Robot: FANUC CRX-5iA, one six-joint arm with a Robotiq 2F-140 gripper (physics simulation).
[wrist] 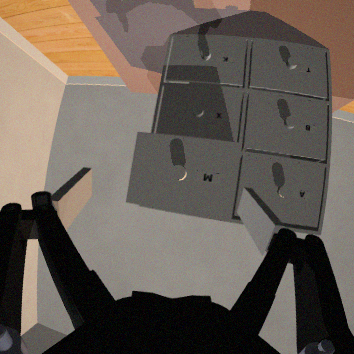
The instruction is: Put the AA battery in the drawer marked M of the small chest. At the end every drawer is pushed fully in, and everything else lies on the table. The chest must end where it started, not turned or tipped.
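Frame: origin at the arm's base, x ahead, y left, z up, level; millimetres.
Where they show: gripper, fingertip midpoint: (167, 191).
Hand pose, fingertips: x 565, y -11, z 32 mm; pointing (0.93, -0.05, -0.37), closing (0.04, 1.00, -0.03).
Observation:
Things, the pixels of their top centre, and the offset from my fingertips. "*": a spot on its surface instead. Level surfaces: height alone.
- drawer marked M, middle of its top: (185, 206) 35 mm left, 155 mm ahead, 26 mm up
- small round knob, surface spot: (182, 173) * 15 mm left, 57 mm ahead, 21 mm down
- pinkish-brown table surface, its level: 296 mm down
The small grey chest (286, 125) shows its front, with the drawer letters upside down in the wrist view. The drawer marked M (155, 195) stands out from the front, at the lower left in the view. The other drawers, K, T, X, B and A, look flush with the front. A small round knob (182, 173) is on the M drawer. My gripper (167, 191) is wide open and empty, its fingers spread on either side of the M drawer's front in the view. The inside of the M drawer is hidden. The AA battery does not show.
A pinkish-brown table surface (295, 22) lies beyond the chest at the top of the view, with shadows across it. Wooden floor (45, 37) shows at the upper left. A beige wall (25, 115) is at the left, and a grey wall (110, 115) is behind the chest.

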